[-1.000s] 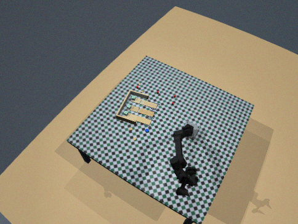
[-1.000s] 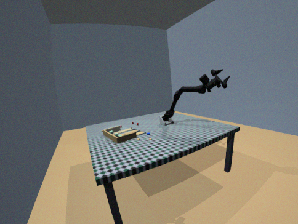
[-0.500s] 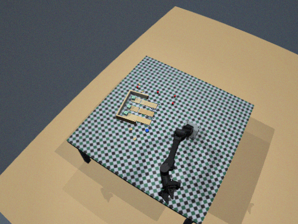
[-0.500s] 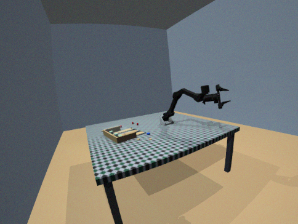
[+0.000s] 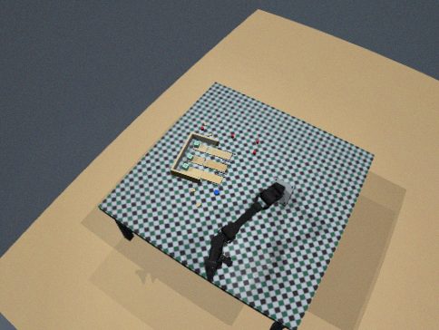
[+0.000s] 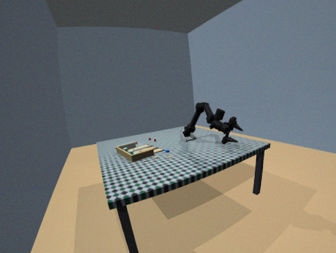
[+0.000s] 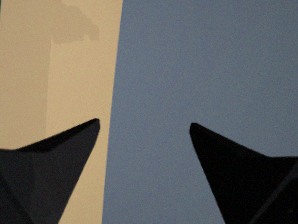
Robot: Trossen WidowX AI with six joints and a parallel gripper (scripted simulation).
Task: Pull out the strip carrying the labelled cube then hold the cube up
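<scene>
Now: the blue disc 27 cm ahead of my gripper tip, 51 cm to the right of it and 16 cm below it.
</scene>
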